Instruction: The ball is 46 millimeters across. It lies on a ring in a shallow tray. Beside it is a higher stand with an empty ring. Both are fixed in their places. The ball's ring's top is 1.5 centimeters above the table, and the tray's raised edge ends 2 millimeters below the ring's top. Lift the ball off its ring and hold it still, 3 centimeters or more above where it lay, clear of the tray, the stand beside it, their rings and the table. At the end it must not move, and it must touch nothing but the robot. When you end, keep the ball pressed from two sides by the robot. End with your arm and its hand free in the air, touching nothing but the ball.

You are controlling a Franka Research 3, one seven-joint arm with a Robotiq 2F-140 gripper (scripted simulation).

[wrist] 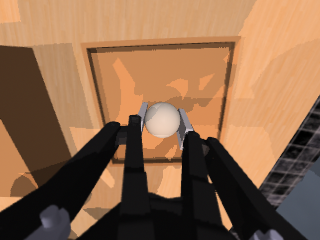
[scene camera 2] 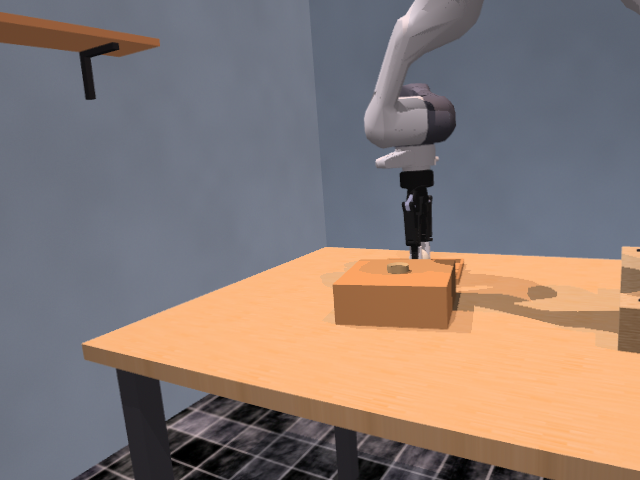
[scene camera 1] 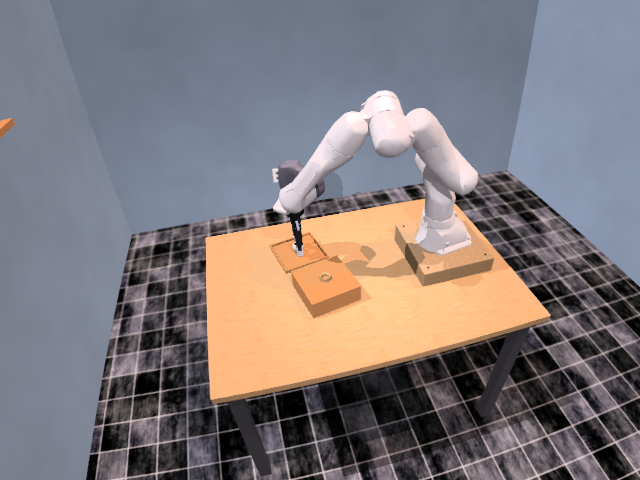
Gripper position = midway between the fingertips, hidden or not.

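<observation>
There's a white ball (wrist: 162,120) that I can see, and a stand (scene camera 2: 374,292), which scene camera 1 gives me too, the stand (scene camera 1: 327,285). I'm also seeing a shallow tray (scene camera 1: 313,252), and in the wrist view it's the tray (wrist: 196,74). And my gripper (scene camera 2: 420,271) is visible, with the wrist view showing my gripper (wrist: 161,113) as well.
</observation>
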